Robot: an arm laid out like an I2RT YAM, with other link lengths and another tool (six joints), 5 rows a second.
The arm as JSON. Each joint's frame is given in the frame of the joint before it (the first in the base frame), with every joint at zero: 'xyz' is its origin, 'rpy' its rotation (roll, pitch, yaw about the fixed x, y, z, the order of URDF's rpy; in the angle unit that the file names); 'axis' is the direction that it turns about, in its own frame. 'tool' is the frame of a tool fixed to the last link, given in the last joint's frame.
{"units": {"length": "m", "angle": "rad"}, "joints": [
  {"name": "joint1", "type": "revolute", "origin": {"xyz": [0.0, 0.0, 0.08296], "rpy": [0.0, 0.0, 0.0]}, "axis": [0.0, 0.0, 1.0]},
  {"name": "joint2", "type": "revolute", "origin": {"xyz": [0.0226, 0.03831, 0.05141], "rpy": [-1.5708, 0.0, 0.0]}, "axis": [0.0, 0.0, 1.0]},
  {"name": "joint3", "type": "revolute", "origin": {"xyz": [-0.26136, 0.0, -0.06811], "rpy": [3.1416, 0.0, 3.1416]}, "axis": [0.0, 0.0, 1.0]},
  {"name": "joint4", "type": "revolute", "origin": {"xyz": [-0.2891, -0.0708, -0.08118], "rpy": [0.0, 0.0, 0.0]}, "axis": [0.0, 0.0, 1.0]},
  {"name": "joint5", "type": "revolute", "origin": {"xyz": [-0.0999, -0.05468, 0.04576], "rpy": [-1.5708, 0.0, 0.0]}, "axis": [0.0, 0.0, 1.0]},
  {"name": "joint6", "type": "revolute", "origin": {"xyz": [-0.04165, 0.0, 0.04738], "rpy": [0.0, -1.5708, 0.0]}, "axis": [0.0, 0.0, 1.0]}
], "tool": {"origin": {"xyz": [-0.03, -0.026, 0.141], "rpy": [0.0, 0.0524, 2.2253]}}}
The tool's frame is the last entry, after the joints.
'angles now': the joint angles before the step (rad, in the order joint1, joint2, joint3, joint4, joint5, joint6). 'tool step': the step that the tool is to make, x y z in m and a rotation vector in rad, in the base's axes. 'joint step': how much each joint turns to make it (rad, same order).
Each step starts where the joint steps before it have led.
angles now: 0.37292 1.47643 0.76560 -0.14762 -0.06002 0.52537
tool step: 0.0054 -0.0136 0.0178 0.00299 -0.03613 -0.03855
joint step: -0.02480 -0.04380 -0.00014 -0.00860 0.01659 0.00363
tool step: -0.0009 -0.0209 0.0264 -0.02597 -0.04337 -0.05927
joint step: -0.02014 -0.08162 -0.00158 -0.04771 0.05514 0.00138
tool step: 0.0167 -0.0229 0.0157 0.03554 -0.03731 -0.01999
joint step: -0.08247 -0.00352 0.02049 0.02135 -0.06127 -0.02648
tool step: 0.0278 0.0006 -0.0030 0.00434 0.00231 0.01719
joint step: -0.02617 0.11467 0.08828 0.02340 -0.03504 -0.02603
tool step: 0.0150 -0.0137 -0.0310 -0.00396 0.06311 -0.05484
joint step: -0.02703 0.12270 0.05446 0.00768 0.01346 0.02604
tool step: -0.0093 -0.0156 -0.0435 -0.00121 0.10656 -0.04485
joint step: -0.02722 0.07843 -0.00012 -0.02472 -0.00196 0.02501
